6 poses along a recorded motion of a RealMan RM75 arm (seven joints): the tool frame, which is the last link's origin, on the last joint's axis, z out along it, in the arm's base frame.
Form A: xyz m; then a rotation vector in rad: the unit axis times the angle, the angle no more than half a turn.
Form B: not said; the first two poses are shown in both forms.
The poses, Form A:
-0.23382 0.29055 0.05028 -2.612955 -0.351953 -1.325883
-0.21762 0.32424 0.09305 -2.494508 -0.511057 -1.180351
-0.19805 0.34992 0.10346 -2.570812 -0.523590 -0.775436
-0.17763 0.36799 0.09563 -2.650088 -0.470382 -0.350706
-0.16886 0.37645 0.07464 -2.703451 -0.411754 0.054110
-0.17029 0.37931 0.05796 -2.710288 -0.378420 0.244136
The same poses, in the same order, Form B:
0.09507 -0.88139 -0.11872 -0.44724 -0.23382 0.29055 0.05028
0.16672 -0.87636 -0.17954 -0.41468 -0.21762 0.32424 0.09305
0.20151 -0.92042 -0.18746 -0.27763 -0.19805 0.34992 0.10346
0.21204 -0.95415 -0.16936 -0.12627 -0.17763 0.36799 0.09563
0.20182 -0.96807 -0.14744 0.01938 -0.16886 0.37645 0.07464
0.19580 -0.96738 -0.13507 0.08714 -0.17029 0.37931 0.05796

